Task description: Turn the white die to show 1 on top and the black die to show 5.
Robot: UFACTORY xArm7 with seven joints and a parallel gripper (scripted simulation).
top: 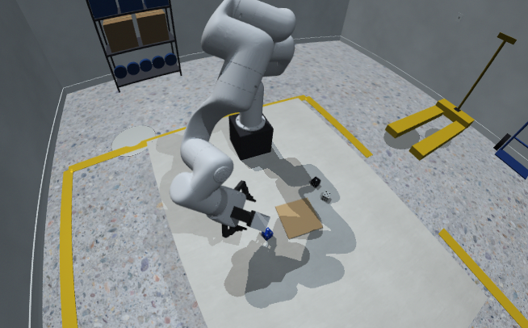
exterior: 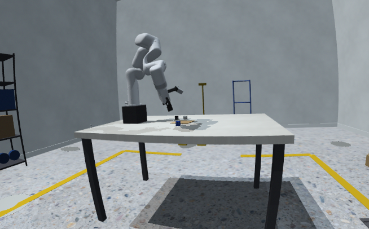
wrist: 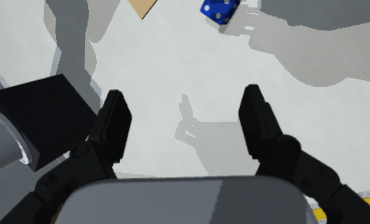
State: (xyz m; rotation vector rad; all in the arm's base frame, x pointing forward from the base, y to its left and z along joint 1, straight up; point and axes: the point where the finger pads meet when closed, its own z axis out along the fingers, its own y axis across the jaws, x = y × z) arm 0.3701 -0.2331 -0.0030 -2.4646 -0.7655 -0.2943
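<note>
Right now the blue die is 5 cm ahead of my hand, 6 cm to the left of it and 12 cm below it. Also, from my hand: black die: 4 cm behind, 36 cm to the left, 12 cm below; then white die: 4 cm ahead, 35 cm to the left, 12 cm below; then tan mat: 5 cm ahead, 20 cm to the left, 14 cm below.
</note>
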